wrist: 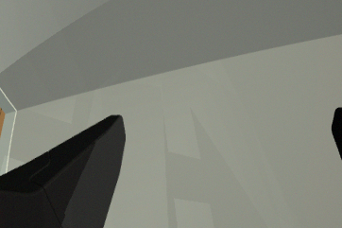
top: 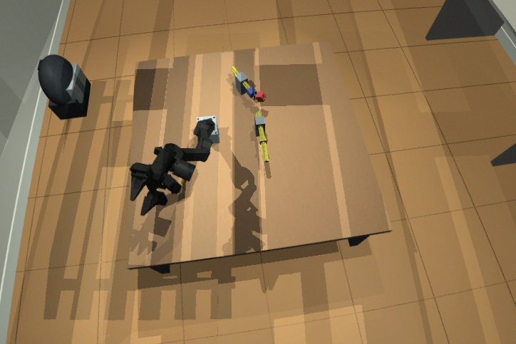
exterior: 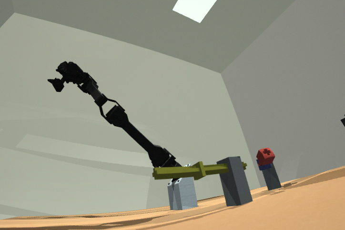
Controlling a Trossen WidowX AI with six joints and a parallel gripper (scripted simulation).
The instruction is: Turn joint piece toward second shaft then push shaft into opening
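The red joint piece lies 56 cm ahead of my gripper tip, 71 cm to the left of it and 55 cm below it.
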